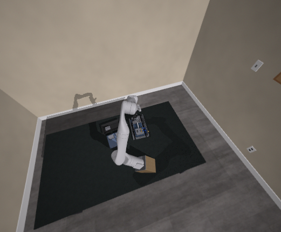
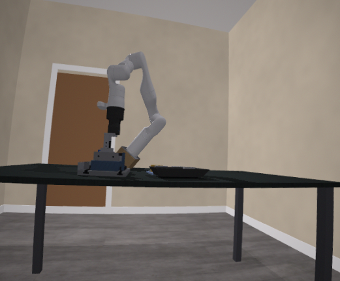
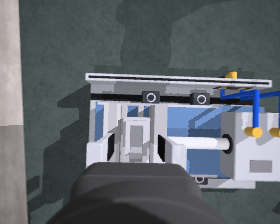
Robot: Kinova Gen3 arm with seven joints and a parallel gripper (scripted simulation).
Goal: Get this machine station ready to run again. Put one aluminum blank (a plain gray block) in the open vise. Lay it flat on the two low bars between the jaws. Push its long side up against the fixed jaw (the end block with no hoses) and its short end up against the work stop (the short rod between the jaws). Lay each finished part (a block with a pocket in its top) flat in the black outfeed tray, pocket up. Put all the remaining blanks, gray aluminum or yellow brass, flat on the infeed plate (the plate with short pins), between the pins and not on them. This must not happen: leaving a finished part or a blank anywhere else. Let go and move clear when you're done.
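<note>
Now: the vise 9 cm below my hand, 7 cm behind it and 1 cm to the left of it. Also, from my hand: bluish plate 31 cm to the left, 13 cm below, 12 cm behind; yellow brass blank 26 cm to the left, 17 cm behind, 10 cm below.
</note>
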